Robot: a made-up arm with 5 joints.
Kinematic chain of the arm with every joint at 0, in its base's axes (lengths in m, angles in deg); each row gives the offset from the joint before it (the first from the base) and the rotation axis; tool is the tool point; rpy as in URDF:
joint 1: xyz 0 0 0.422 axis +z
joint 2: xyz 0 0 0 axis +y
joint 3: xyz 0.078 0 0.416 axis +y
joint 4: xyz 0.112 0 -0.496 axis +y
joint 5: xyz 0.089 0 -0.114 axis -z
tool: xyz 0 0 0 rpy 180 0 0
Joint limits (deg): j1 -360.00..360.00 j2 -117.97..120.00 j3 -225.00..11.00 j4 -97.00..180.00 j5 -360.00..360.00
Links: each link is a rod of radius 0.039 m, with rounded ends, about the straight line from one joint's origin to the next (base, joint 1, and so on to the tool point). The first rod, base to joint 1, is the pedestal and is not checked.
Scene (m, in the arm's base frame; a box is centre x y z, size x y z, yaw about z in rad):
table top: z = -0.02
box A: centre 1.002 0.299 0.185 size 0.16 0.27 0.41 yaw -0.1
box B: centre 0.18 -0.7 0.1 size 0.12 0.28 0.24 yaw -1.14
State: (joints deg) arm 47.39 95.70 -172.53 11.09 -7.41
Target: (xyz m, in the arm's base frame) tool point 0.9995 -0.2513 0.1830
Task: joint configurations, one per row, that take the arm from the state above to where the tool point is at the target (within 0.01 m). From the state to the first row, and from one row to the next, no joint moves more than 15 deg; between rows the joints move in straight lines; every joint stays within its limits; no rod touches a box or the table.
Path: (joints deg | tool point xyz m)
1: 34.09 92.79 -176.71 15.67 -6.39 | 0.8742 0.5917 0.4231
2: 20.80 89.88 -180.90 20.25 -5.38 | 0.9788 0.3718 0.5122
3: 7.50 86.98 -185.08 24.83 -4.36 | 1.0208 0.1344 0.5992
4: -5.80 84.07 -189.26 29.41 -3.35 | 0.9984 -0.1014 0.6837
5: -9.96 94.02 -180.74 19.41 -5.38 | 1.0348 -0.1817 0.4366
6: -14.11 103.98 -172.22 9.42 -7.41 | 0.9995 -0.2512 0.1831

